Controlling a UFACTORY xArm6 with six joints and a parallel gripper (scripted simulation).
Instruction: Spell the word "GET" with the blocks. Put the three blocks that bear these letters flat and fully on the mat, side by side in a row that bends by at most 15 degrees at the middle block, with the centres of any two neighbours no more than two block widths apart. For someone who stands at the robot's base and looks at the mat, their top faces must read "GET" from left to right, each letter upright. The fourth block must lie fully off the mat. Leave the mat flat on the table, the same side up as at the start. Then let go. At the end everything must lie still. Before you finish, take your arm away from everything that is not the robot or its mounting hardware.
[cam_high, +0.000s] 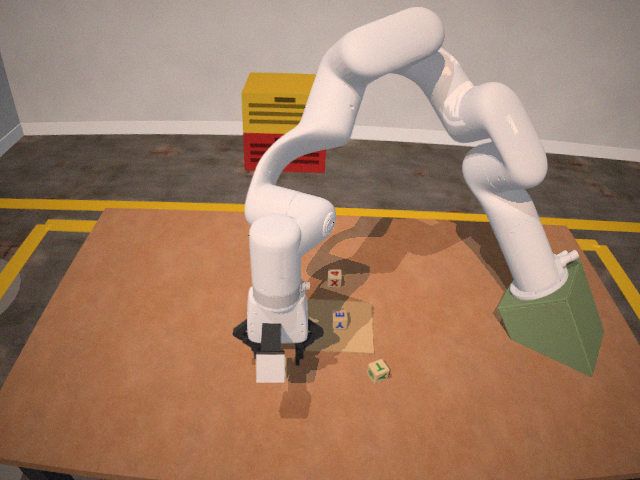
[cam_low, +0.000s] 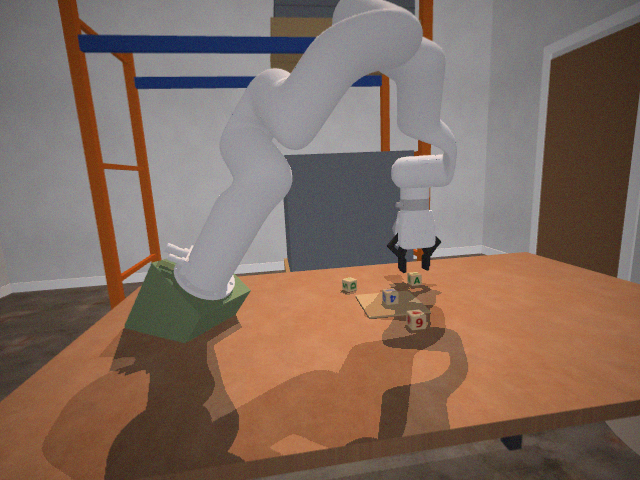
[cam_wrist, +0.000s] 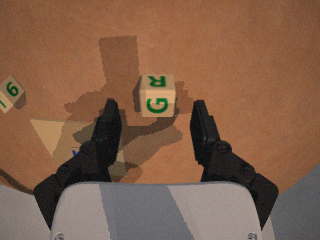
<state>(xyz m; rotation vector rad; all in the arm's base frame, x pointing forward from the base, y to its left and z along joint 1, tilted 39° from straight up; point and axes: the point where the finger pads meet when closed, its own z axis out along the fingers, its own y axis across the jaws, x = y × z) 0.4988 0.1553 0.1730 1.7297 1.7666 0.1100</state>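
Right now my hand is 4 cm above the g block. The rest, counted from my hand: tan mat (13 cm behind, 10 cm to the right, 5 cm below); then e block (13 cm behind, 10 cm to the right, 4 cm below); then t block (18 cm behind, 3 cm to the left, 4 cm below).
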